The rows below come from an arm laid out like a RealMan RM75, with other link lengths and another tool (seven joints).
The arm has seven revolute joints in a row. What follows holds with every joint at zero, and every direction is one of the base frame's.
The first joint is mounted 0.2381 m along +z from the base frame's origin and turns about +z.
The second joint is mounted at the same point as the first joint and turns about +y.
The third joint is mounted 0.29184 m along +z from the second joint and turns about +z.
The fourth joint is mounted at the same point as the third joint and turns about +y.
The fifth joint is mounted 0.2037 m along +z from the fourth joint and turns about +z.
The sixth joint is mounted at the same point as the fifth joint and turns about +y.
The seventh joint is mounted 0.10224 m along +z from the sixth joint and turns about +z.
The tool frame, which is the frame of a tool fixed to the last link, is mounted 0.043 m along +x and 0.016 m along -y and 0.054 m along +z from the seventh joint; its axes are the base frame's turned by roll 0, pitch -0.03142 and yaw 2.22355 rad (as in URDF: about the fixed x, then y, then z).
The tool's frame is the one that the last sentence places.
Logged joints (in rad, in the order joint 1, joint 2, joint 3, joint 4, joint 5, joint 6, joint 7), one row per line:
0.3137, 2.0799, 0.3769, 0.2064, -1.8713, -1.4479, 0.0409
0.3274, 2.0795, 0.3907, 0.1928, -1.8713, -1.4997, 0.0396
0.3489, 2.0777, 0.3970, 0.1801, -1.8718, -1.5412, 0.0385
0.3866, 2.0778, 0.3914, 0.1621, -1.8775, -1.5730, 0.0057
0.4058, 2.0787, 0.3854, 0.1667, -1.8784, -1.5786, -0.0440
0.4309, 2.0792, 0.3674, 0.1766, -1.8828, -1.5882, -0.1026
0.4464, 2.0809, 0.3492, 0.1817, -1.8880, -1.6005, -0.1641
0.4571, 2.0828, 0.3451, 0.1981, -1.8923, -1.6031, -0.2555
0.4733, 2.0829, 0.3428, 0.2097, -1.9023, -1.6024, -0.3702
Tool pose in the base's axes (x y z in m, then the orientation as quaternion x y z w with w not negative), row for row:
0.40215, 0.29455, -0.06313, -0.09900, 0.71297, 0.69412, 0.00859
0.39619, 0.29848, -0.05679, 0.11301, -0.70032, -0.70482, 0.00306
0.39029, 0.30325, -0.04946, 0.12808, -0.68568, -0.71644, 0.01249
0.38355, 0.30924, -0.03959, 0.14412, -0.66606, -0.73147, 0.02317
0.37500, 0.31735, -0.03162, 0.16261, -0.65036, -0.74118, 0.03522
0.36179, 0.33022, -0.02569, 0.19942, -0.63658, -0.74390, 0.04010
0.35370, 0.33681, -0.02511, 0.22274, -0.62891, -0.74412, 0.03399
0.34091, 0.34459, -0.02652, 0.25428, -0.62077, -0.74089, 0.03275
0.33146, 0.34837, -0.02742, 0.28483, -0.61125, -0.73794, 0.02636
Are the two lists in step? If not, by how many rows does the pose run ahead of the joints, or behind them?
The pose runs 2 rows behind the joints: the pose in row i belongs to the joints in row i - 2.
